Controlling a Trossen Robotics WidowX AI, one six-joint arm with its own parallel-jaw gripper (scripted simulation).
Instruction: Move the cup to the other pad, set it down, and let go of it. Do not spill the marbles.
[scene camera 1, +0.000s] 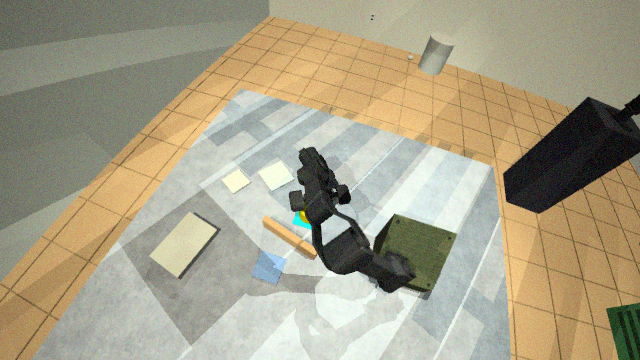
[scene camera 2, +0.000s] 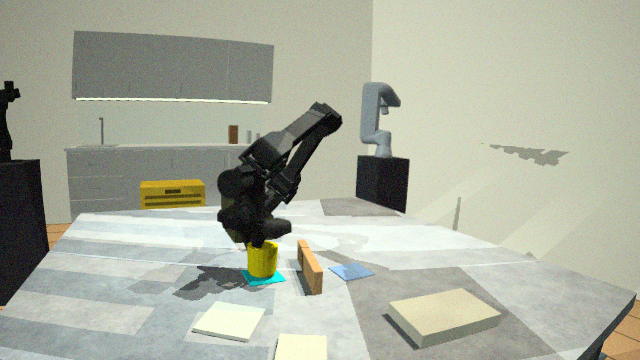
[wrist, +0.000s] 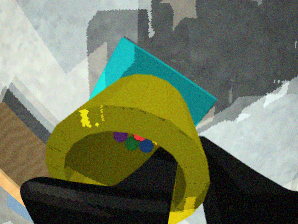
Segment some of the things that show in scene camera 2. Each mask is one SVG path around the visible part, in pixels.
My gripper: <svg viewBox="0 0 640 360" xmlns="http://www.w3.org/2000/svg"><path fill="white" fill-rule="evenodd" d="M266 191L248 193L235 198L234 204L228 208L221 209L217 214L217 221L222 222L225 229L237 230L242 238L246 252L247 243L252 241L253 247L261 248L267 236L278 238L290 233L292 225L288 220L279 218L265 219L265 217L269 218L269 213L265 212L265 200L268 200Z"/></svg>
A yellow cup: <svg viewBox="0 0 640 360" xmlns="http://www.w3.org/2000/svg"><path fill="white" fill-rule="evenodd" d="M247 243L248 271L250 275L256 278L274 276L278 245L273 242L264 241L261 248L256 248L252 246L252 241Z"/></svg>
A cream block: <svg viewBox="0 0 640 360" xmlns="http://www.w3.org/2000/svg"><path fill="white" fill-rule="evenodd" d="M502 314L462 288L433 295L414 297L412 299L389 302L387 309L388 315L420 348L496 327L499 325Z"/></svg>
